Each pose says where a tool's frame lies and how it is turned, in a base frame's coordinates. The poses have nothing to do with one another.
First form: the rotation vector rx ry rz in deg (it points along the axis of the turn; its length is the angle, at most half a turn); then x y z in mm.
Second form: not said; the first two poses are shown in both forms.
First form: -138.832, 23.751, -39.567, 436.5, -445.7, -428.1
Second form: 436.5, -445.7, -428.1, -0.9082, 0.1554, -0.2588, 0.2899
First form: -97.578, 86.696, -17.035, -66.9, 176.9, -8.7
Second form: -66.9, 176.9, -8.7, -0.6762, 0.6008, -0.1181, 0.4096
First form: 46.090, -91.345, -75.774, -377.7, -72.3, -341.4
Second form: -377.7, -72.3, -341.4, 0.3244, -0.6430, -0.5334, 0.4437
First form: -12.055, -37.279, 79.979, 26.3, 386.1, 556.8
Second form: 26.3, 386.1, 556.8, -0.0949, -0.2935, 0.6298, 0.7129
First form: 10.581, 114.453, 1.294, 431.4, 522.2, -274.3
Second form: 431.4, 522.2, -274.3, 0.0776, 0.8395, 0.0095, 0.5377
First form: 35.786, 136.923, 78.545, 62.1, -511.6, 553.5
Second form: 62.1, -511.6, 553.5, 0.2183, 0.8354, 0.4792, 0.1577
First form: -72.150, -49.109, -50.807, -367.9, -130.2, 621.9
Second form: -367.9, -130.2, 621.9, -0.5512, -0.3752, -0.3882, 0.6362
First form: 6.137, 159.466, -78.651, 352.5, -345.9, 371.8
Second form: 352.5, -345.9, 371.8, 0.0345, 0.8962, -0.4420, 0.0182
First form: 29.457, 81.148, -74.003, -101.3, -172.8, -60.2
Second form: -101.3, -172.8, -60.2, 0.2169, 0.5975, -0.5449, 0.5468
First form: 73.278, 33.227, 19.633, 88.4, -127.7, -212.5
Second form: 88.4, -127.7, -212.5, 0.5852, 0.2654, 0.1568, 0.7500
